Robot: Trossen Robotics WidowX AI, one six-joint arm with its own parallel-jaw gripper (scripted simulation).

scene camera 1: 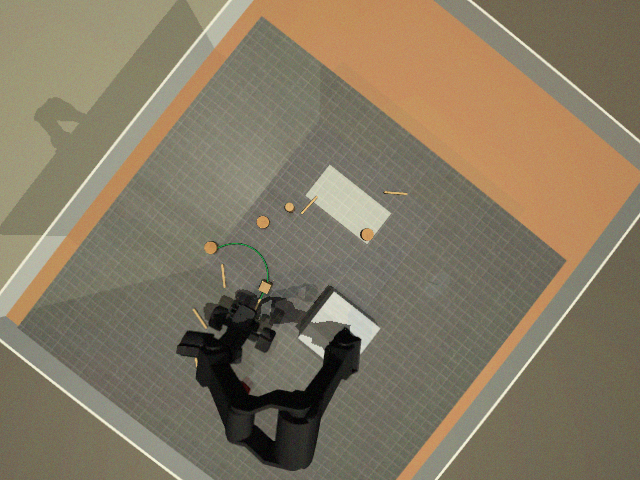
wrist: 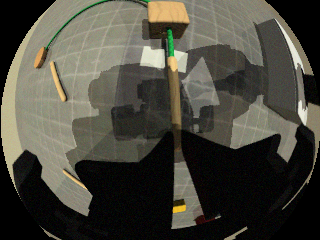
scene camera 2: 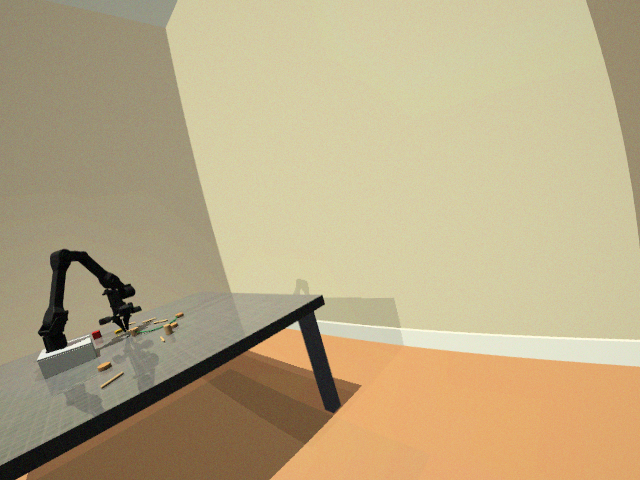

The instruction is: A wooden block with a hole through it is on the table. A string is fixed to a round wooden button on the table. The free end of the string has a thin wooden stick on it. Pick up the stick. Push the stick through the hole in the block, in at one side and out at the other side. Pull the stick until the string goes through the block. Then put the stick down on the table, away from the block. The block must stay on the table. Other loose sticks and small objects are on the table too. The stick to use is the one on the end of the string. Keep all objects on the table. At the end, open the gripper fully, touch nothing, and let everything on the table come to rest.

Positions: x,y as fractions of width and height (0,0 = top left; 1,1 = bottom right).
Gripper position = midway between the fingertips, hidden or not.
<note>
I see my gripper (scene camera 1: 0.39,0.66) and a wooden block (wrist: 0.49,0.10).
My gripper is seen too in the wrist view (wrist: 0.55,0.56).
</note>
